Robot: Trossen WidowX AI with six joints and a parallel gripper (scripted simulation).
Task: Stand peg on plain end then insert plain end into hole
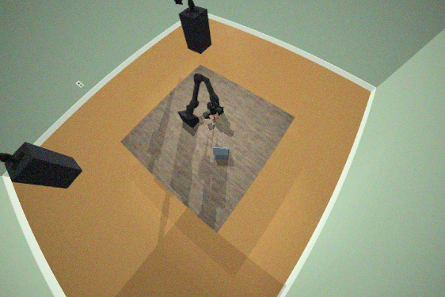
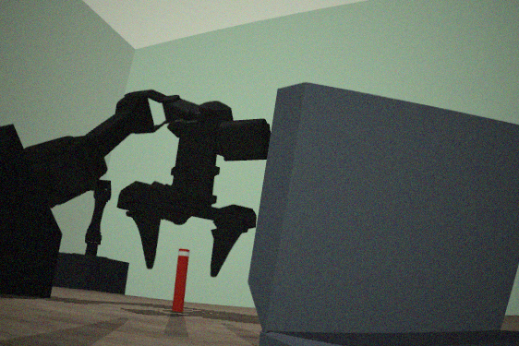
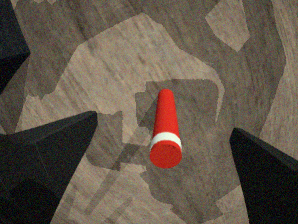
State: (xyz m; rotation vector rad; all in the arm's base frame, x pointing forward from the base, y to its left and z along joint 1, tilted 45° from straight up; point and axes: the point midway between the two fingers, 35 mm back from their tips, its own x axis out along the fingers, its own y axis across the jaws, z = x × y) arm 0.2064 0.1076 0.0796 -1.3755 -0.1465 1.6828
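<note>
The red peg is 1 cm above my gripper tip. The rest, counted from my gripper tip: sloped grey panel (26 cm ahead, 25 cm to the right, 2 cm above).
</note>
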